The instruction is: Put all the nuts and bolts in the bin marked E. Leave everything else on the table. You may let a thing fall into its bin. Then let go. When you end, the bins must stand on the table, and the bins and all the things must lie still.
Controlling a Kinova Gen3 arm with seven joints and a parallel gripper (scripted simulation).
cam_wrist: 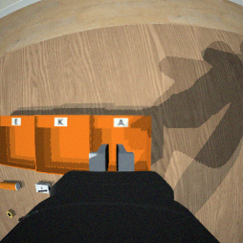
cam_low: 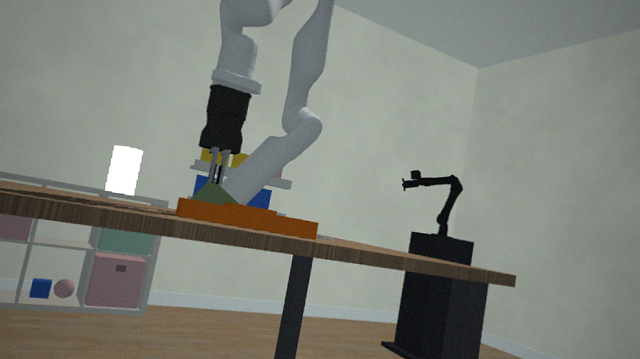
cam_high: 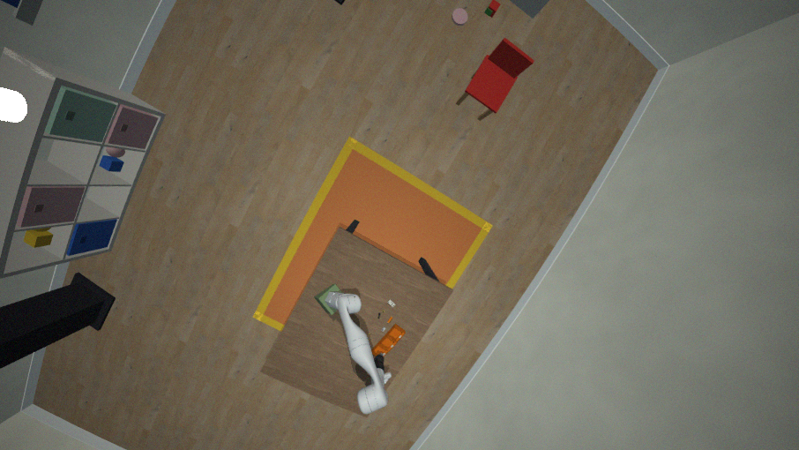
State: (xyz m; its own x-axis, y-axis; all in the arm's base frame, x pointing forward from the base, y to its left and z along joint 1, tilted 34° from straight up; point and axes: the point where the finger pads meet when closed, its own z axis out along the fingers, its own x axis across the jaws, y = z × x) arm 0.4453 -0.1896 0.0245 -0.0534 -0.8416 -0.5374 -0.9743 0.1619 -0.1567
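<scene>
Now: the orange bin 10 mm ahead of my hand, 70 mm to the left of it and 70 mm below it. From my hand the other things lie so: orange marker (80 mm behind, 210 mm to the left, 80 mm below); then dark bolt (150 mm behind, 190 mm to the left, 80 mm below); then white sharpener-like piece (70 mm behind, 120 mm to the left, 80 mm below).
</scene>
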